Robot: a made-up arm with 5 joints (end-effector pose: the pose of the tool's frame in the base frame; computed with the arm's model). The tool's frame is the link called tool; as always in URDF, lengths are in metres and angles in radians.
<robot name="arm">
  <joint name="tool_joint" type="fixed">
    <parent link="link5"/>
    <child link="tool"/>
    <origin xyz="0 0 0" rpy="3.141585 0 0"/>
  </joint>
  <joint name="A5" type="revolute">
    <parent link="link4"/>
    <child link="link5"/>
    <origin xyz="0.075 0 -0.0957" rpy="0 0 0"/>
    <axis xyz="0 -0.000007 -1"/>
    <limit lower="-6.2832" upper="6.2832"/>
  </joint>
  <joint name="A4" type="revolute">
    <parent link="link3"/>
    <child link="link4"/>
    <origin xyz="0.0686 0 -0.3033" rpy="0 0 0"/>
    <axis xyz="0 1 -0.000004"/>
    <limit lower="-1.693" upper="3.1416"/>
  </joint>
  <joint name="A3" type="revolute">
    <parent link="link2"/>
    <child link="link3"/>
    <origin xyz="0.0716 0 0.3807" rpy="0 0 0"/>
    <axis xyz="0 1 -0.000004"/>
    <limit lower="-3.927" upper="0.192"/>
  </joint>
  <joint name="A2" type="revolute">
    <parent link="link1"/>
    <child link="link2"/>
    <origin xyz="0 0 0" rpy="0 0 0"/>
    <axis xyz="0 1 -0.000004"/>
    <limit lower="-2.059" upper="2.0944"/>
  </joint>
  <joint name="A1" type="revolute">
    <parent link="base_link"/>
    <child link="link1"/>
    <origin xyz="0 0 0.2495" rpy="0 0 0"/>
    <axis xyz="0 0 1"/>
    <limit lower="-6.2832" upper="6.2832"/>
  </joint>
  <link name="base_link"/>
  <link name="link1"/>
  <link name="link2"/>
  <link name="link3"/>
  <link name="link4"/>
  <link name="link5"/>
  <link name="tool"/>
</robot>
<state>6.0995 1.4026 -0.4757 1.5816 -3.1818</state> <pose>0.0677 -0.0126 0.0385 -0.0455 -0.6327 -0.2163</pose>
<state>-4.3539 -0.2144 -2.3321 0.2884 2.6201</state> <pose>-0.0451 0.1204 1.0450 -0.8999 0.3238 1.3088</pose>
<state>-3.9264 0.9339 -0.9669 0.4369 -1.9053</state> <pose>-0.3244 0.3241 0.0000 -1.5903 2.5352 -0.5972</pose>
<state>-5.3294 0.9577 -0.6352 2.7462 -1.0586</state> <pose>0.1387 0.1955 0.1906 -0.0593 -0.0936 3.0348</pose>
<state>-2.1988 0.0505 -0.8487 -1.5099 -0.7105</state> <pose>-0.2210 -0.3044 0.5834 0.6145 -0.5658 0.2187</pose>
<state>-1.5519 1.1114 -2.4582 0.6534 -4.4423</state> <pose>0.0152 -0.8026 0.3280 0.3590 2.8435 -1.0247</pose>
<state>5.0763 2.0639 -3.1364 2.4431 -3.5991</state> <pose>0.1857 -0.4876 -0.1710 -0.7082 -1.8009 -1.1697</pose>
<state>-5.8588 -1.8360 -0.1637 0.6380 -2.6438</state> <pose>-0.0270 -0.0122 0.4608 0.0671 1.8274 0.6591</pose>
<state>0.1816 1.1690 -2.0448 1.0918 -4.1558</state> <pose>0.6964 0.1279 0.0814 1.6557 -2.4310 -0.1289</pose>
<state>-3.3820 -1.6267 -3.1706 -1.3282 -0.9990</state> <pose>0.6036 -0.1480 0.0994 -1.1145 2.7962 -0.1381</pose>
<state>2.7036 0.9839 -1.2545 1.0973 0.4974</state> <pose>-0.4385 0.2054 0.0068 1.0437 2.0665 0.0302</pose>
